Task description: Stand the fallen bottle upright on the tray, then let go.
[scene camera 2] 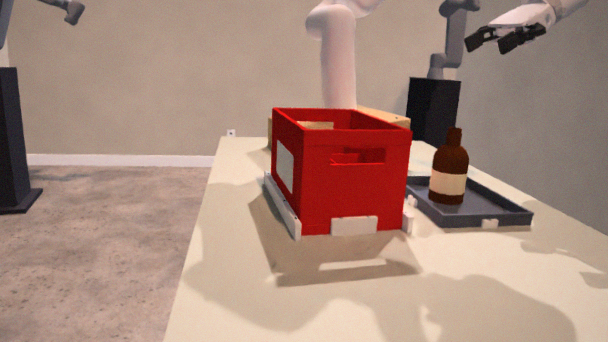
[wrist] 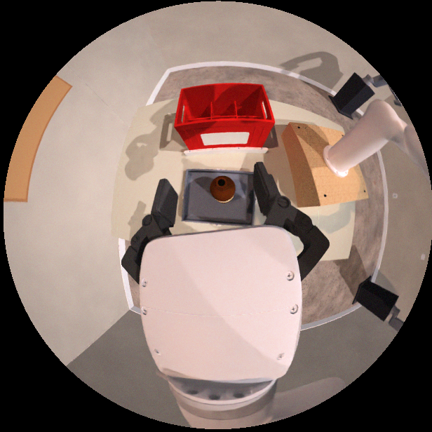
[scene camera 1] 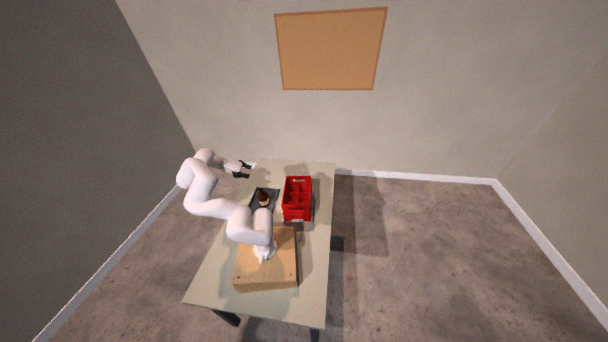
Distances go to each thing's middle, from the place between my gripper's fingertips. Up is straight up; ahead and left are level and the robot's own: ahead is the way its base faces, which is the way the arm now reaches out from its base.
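The brown bottle (scene camera 2: 450, 164) is there, as I see it, 24 cm below my hand and 4 cm to the right of it.
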